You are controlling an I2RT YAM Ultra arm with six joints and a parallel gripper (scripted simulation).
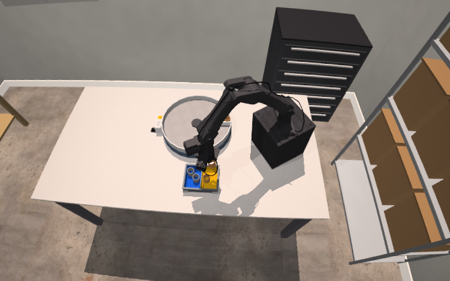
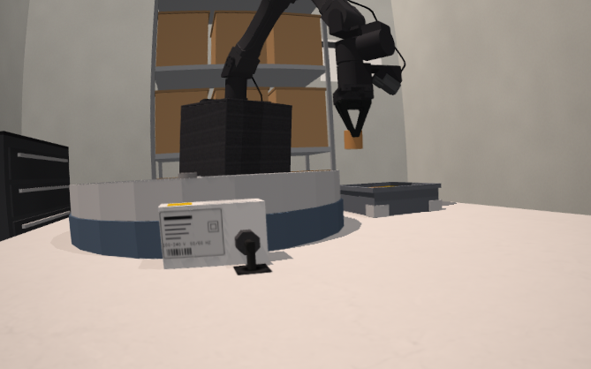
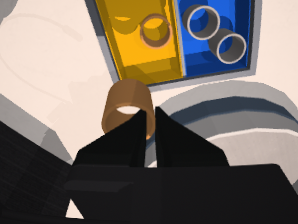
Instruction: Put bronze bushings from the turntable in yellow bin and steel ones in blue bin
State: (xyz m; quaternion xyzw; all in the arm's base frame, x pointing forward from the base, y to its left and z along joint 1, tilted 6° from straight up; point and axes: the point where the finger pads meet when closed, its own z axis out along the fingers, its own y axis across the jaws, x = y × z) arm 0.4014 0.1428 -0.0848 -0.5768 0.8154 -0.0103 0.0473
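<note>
The yellow bin lies 14 cm below my hand and 4 cm to the left of it. Also, from my hand: blue bin (14 cm below, 9 cm ahead, 3 cm to the left); then round grey turntable (32 cm to the right, 10 cm below, 6 cm ahead).
</note>
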